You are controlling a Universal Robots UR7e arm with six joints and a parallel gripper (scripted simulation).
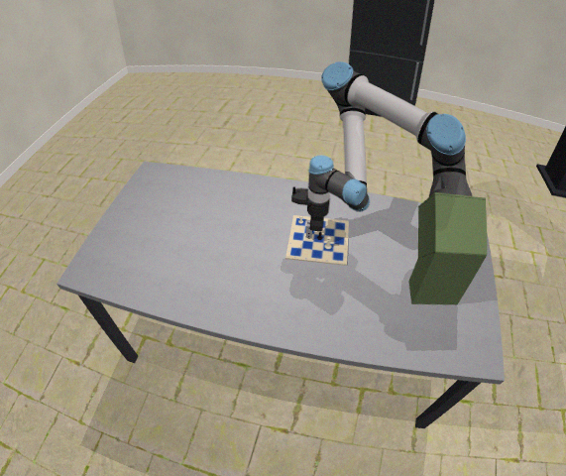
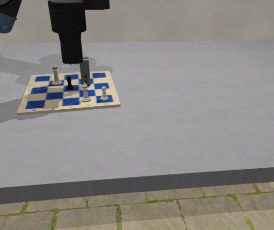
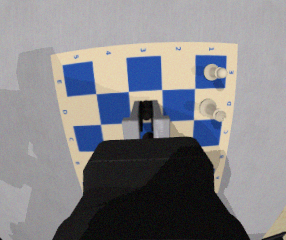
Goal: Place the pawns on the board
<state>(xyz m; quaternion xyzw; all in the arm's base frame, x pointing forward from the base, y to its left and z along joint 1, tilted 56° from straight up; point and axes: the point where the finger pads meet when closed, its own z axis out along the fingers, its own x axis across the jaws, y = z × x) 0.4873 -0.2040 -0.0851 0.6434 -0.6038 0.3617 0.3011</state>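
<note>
My gripper is now 4 cm past the cream chessboard and 3 cm above it. Also, from my hand: white bishop 7 cm to the right, 1 cm below; then white queen 7 cm behind, 3 cm to the left; then white pawn 8 cm to the right, 4 cm ahead, 1 cm below.
</note>
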